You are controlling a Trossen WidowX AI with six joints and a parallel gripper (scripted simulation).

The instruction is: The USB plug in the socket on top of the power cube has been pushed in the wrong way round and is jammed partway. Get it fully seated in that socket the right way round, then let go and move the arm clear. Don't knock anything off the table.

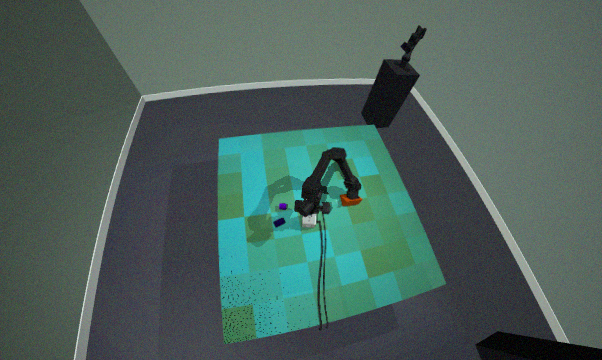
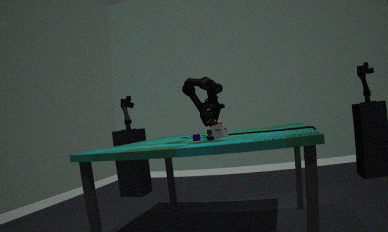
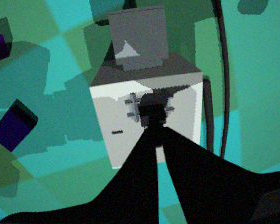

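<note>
Now: the dark USB plug 20 mm below my gripper tip. The rest, counted from my gripper tip: dark blue block (180 mm ahead, 10 mm to the right, 100 mm below).
</note>
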